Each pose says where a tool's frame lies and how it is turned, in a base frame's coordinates. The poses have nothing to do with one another.
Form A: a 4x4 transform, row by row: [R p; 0 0 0 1], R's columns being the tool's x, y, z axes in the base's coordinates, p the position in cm. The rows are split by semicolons.
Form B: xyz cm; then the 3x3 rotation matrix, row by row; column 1 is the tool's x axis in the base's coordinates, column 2 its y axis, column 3 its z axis. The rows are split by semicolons. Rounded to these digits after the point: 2 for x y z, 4 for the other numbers.
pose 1, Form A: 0.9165, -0.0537, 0.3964, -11.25; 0.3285, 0.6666, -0.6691, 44.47; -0.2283, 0.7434, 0.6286, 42.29; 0, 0, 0, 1
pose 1, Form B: -11.25, 44.47, 42.29; 0.9165, -0.0537, 0.3964; 0.3285, 0.6666, -0.6691; -0.2283, 0.7434, 0.6286
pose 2, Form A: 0.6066, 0.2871, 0.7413, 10.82; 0.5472, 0.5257, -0.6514, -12.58; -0.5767, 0.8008, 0.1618, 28.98; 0, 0, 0, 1
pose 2, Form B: 10.82, -12.58, 28.98; 0.6066, 0.2871, 0.7413; 0.5472, 0.5257, -0.6514; -0.5767, 0.8008, 0.1618
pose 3, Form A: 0.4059, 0.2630, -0.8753, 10.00; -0.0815, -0.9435, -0.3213, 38.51; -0.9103, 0.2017, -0.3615, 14.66; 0, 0, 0, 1
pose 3, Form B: 10.00, 38.51, 14.66; 0.4059, 0.2630, -0.8753; -0.0815, -0.9435, -0.3213; -0.9103, 0.2017, -0.3615
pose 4, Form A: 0.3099, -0.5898, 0.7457, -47.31; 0.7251, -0.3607, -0.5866, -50.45; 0.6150, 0.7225, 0.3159, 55.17; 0, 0, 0, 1
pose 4, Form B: -47.31, -50.45, 55.17; 0.3099, -0.5898, 0.7457; 0.7251, -0.3607, -0.5866; 0.6150, 0.7225, 0.3159
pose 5, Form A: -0.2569, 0.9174, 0.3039, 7.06; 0.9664, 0.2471, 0.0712, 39.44; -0.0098, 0.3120, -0.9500, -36.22; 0, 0, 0, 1
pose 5, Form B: 7.06, 39.44, -36.22; -0.2569, 0.9174, 0.3039; 0.9664, 0.2471, 0.0712; -0.0098, 0.3120, -0.9500
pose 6, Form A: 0.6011, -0.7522, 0.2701, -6.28; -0.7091, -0.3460, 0.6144, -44.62; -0.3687, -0.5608, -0.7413, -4.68; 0, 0, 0, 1
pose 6, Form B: -6.28, -44.62, -4.68; 0.6011, -0.7522, 0.2701; -0.7091, -0.3460, 0.6144; -0.3687, -0.5608, -0.7413
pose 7, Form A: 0.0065, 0.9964, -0.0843, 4.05; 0.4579, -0.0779, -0.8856, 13.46; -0.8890, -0.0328, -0.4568, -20.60; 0, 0, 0, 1
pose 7, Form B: 4.05, 13.46, -20.60; 0.0065, 0.9964, -0.0843; 0.4579, -0.0779, -0.8856; -0.8890, -0.0328, -0.4568
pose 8, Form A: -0.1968, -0.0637, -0.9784, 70.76; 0.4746, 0.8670, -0.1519, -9.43; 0.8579, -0.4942, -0.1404, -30.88; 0, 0, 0, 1
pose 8, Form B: 70.76, -9.43, -30.88; -0.1968, -0.0637, -0.9784; 0.4746, 0.8670, -0.1519; 0.8579, -0.4942, -0.1404
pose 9, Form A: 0.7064, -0.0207, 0.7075, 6.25; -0.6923, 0.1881, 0.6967, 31.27; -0.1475, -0.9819, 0.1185, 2.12; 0, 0, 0, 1
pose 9, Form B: 6.25, 31.27, 2.12; 0.7064, -0.0207, 0.7075; -0.6923, 0.1881, 0.6967; -0.1475, -0.9819, 0.1185
